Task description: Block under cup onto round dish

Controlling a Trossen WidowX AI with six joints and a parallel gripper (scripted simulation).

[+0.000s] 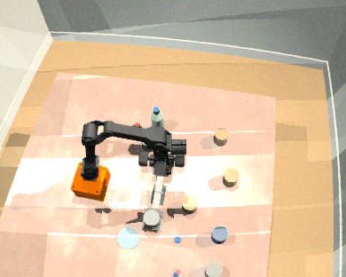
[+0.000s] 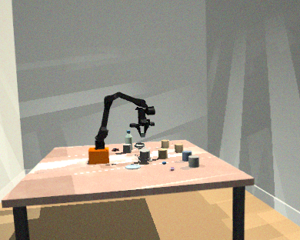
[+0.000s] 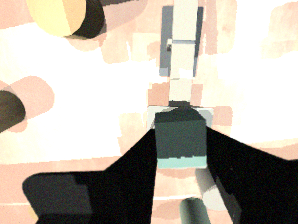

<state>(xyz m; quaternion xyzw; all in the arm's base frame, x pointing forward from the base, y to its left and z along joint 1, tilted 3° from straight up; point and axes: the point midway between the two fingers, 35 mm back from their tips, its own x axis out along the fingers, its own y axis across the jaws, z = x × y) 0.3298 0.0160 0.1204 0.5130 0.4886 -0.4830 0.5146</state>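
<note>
Now: gripper tip 150 mm past the round light-blue dish, 280 mm to the left of it and 160 mm above it. Also, from my gripper tip: balance (20 mm behind, 70 mm to the right, 120 mm below); then small blue piece (70 mm ahead, 280 mm to the right, 160 mm below); then grey cup (90 mm behind, 210 mm to the left, 120 mm below).
</note>
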